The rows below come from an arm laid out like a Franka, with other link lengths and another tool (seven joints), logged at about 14 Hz.
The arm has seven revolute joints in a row. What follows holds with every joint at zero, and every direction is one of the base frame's. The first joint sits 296.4 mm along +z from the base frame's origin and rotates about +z. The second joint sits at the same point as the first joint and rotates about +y. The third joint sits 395 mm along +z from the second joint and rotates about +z. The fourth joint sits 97.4 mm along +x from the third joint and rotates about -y. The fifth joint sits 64.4 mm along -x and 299.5 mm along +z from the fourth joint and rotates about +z. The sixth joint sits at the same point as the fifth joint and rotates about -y. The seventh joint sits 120.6 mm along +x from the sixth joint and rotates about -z. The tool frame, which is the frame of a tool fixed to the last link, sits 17 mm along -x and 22 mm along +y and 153.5 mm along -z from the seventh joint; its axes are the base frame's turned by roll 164.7, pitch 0 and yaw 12.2 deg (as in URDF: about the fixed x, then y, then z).
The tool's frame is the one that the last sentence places.
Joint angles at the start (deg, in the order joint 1, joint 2, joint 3, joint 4, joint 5, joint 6, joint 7):
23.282 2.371 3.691 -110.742 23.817 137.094 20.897
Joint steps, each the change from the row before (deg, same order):
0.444 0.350 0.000 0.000 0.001 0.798 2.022
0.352 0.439 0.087 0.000 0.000 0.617 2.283
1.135 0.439 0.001 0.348 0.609 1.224 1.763
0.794 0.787 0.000 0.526 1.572 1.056 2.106
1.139 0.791 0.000 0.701 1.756 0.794 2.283
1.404 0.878 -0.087 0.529 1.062 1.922 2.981
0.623 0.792 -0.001 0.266 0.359 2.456 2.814
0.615 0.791 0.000 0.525 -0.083 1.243 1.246
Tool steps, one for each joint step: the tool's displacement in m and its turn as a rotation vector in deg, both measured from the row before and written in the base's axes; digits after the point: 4 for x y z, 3 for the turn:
0.0015 0.0045 -0.0010 0.605 0.510 -1.590
0.0016 0.0047 -0.0024 0.597 0.871 -1.747
-0.0004 0.0110 0.0023 1.292 0.078 -1.076
0.0030 0.0089 0.0002 2.043 1.025 -2.037
0.0009 0.0122 0.0009 2.223 1.351 -1.810
0.0018 0.0130 0.0012 2.055 0.720 -2.395
0.0056 0.0057 0.0011 1.581 0.047 -2.878
0.0029 0.0070 -0.0005 0.595 -0.179 -0.894

